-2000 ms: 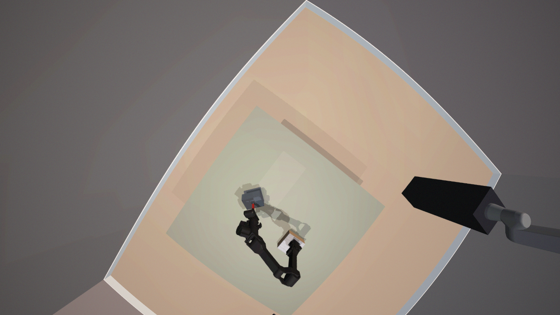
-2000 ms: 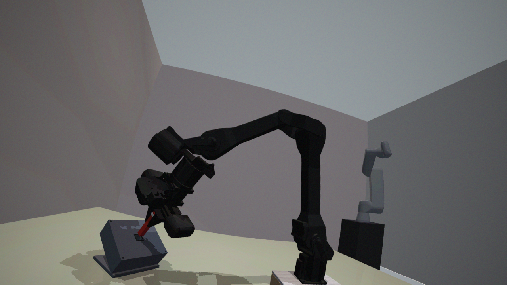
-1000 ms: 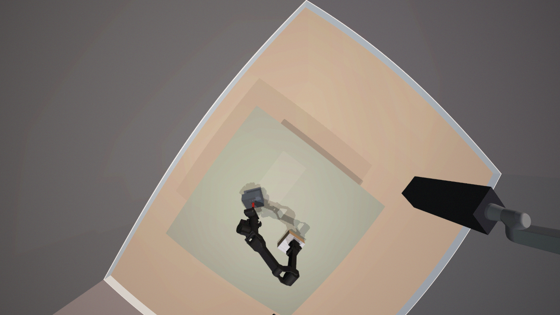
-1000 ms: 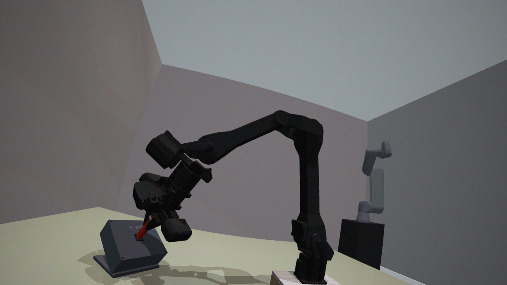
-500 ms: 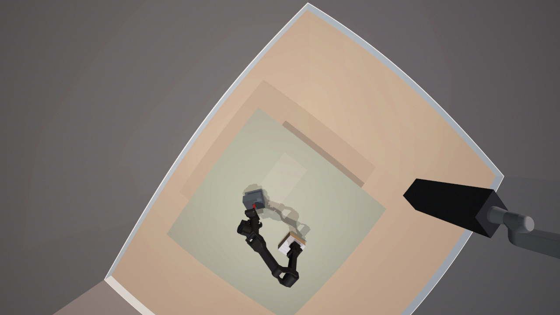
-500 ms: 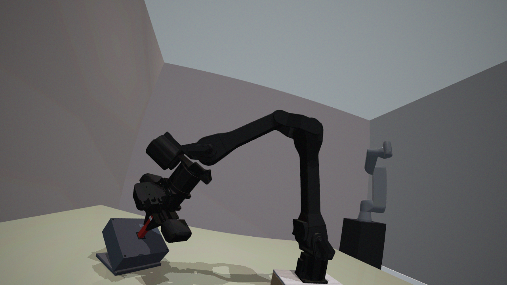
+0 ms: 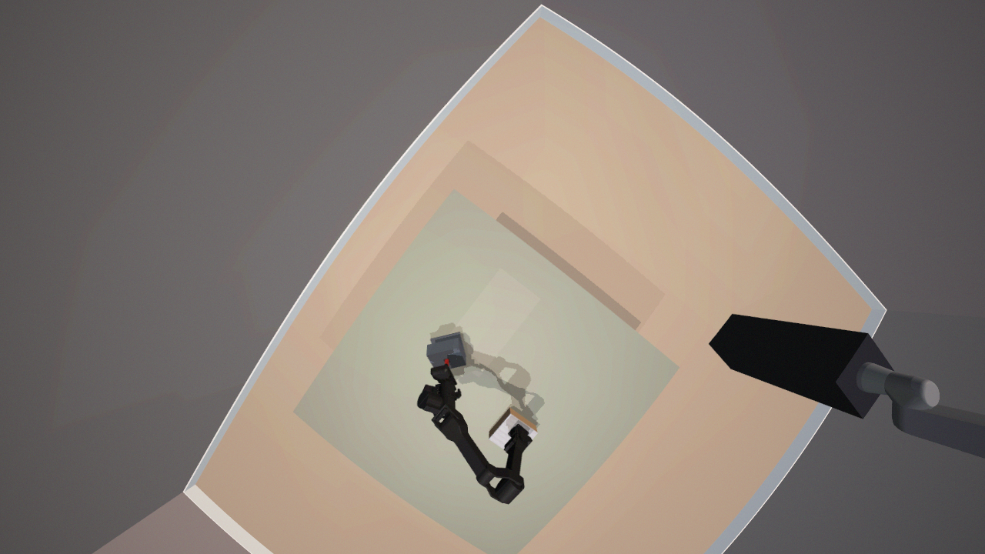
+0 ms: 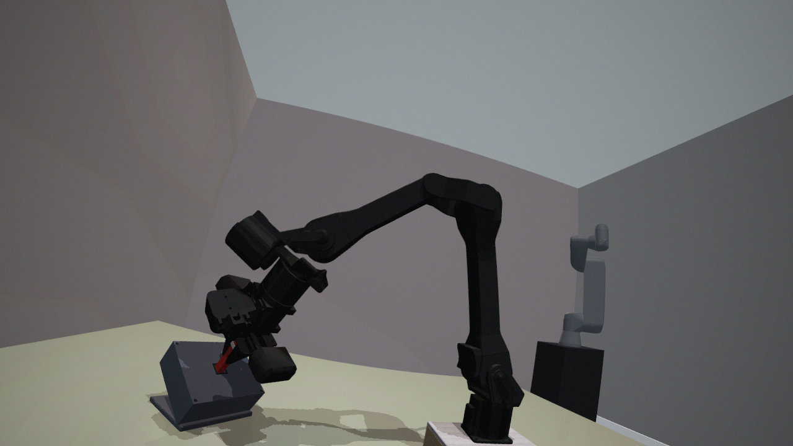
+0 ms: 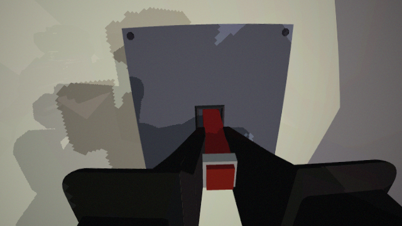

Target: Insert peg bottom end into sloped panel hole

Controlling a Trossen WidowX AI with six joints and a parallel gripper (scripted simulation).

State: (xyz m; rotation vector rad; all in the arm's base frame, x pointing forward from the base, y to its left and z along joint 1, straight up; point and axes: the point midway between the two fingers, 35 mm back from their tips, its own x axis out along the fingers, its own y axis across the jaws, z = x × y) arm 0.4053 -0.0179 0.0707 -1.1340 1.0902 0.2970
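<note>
Right now the grey sloped panel is 4 cm below my gripper tip, 2 cm to the right of it and 2 cm ahead of it. Round my gripper tip: square peg: 1 cm behind, 1 cm above.
</note>
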